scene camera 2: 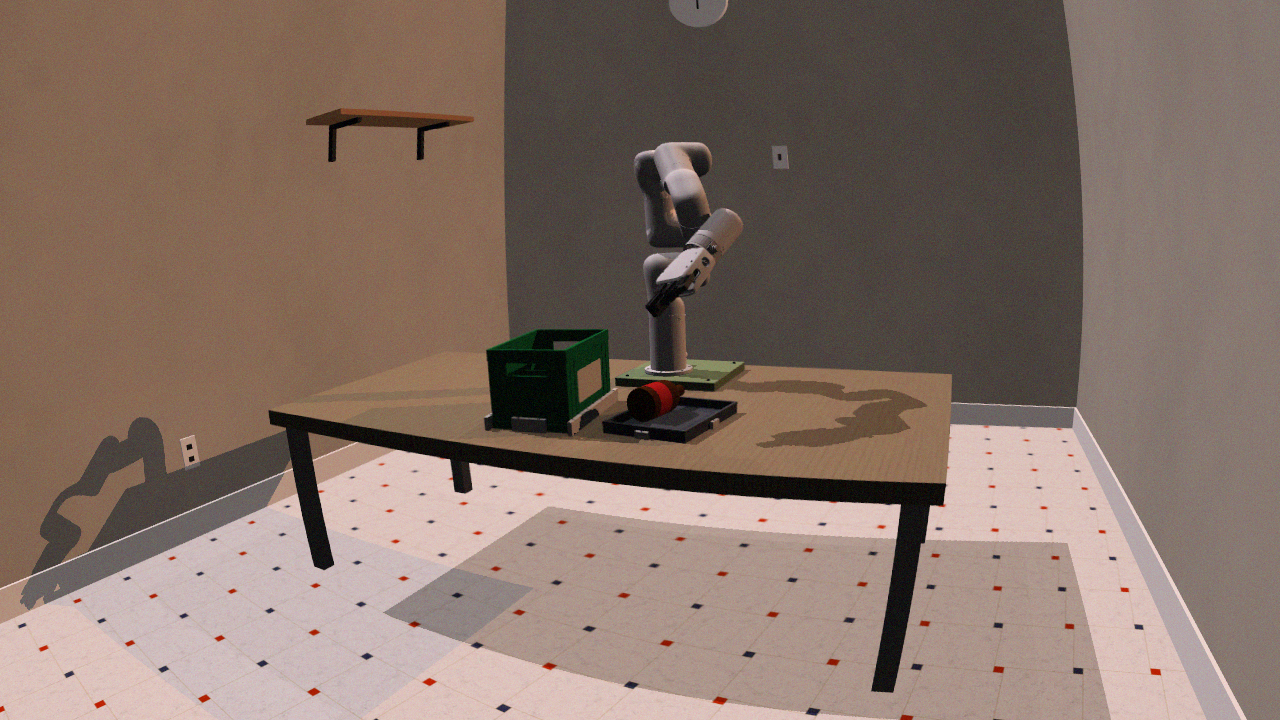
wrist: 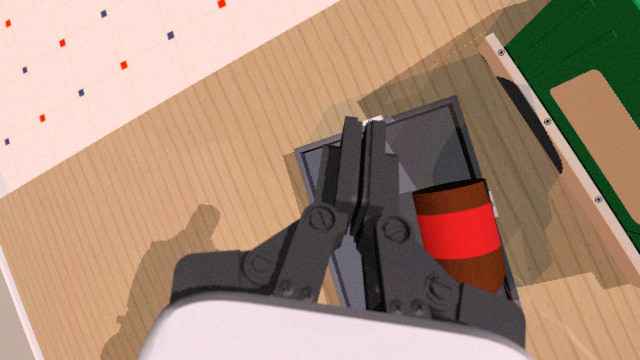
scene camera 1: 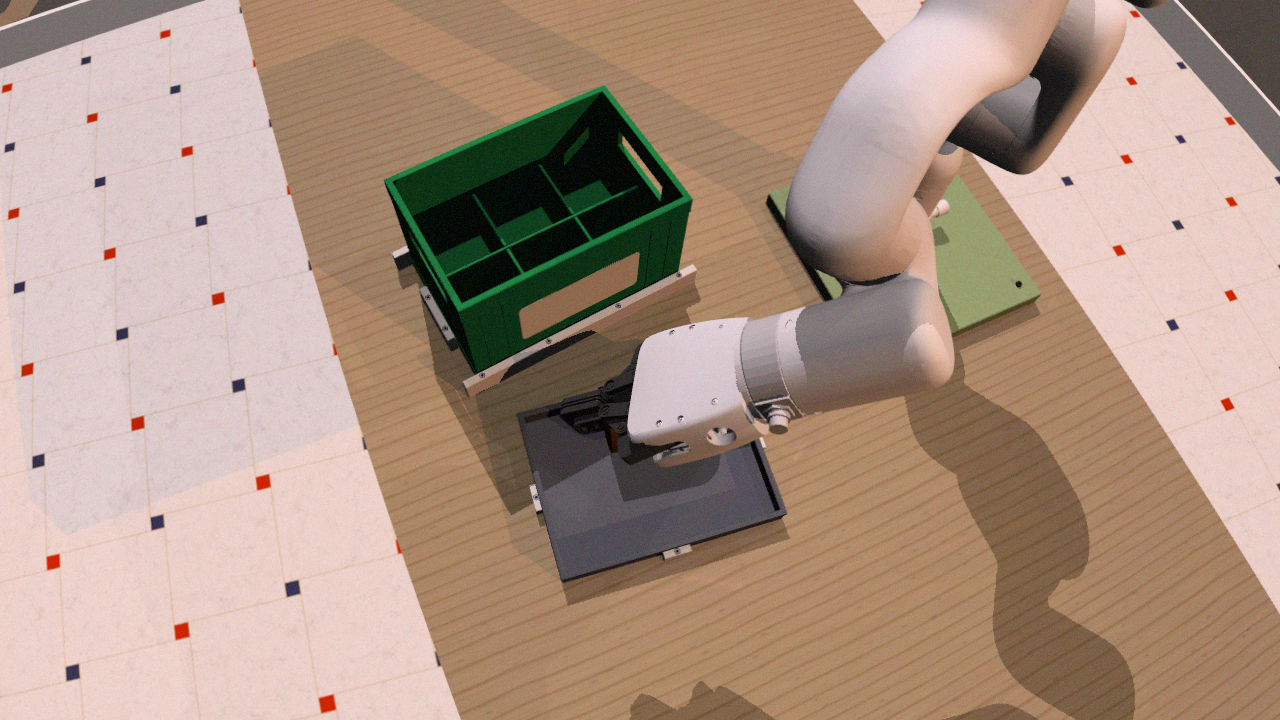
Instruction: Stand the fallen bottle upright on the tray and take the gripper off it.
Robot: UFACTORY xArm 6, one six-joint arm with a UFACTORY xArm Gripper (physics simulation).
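Places are measured from the arm's base along level axes (x ahead, y right, z down), in metres.
Pixels of known places: gripper, fingertip midpoint: (scene camera 2: 651, 311) (wrist: 359, 141) (scene camera 1: 570, 417); arm's base at its link origin: (scene camera 2: 668, 371).
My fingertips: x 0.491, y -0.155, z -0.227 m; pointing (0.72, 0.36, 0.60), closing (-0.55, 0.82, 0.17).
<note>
For each thing: its top centre in the pictures, then the offset to it from my fingertips.
- brown bottle with a red band, top centre: (wrist: 473, 269) (scene camera 2: 660, 380) dx -0.136, dy +0.040, dz +0.170 m
- dark tray at its top centre: (scene camera 1: 650, 463) (wrist: 403, 229) (scene camera 2: 672, 411) dx -0.088, dy -0.004, dz +0.223 m
- green crate at its top centre: (scene camera 1: 537, 188) (scene camera 2: 549, 338) dx -0.079, dy +0.279, dz +0.074 m
The brown bottle with a red band (scene camera 2: 653, 400) (wrist: 457, 230) lies on its side in the dark tray (scene camera 1: 581, 514) (scene camera 2: 687, 436) (wrist: 420, 145), along the side next to the crate. In scene camera 2 its base faces front-left and its neck points to the back right. In scene camera 1 the gripper hides it, apart from a small reddish-brown patch. My gripper (scene camera 1: 559, 410) (scene camera 2: 653, 307) (wrist: 359, 141) is shut and empty, tilted, and well above the tray. In the wrist view the bottle shows to the right of the fingers, its neck hidden behind the gripper.
A green crate (scene camera 1: 577, 300) (scene camera 2: 528, 385) (wrist: 555, 50) with empty compartments stands beside the tray, with pale rails (scene camera 1: 581, 331) (wrist: 547, 121) at its foot. The arm's green base plate (scene camera 1: 993, 268) (scene camera 2: 716, 371) is behind the tray. A wall shelf (scene camera 2: 393, 118) hangs at the left.
</note>
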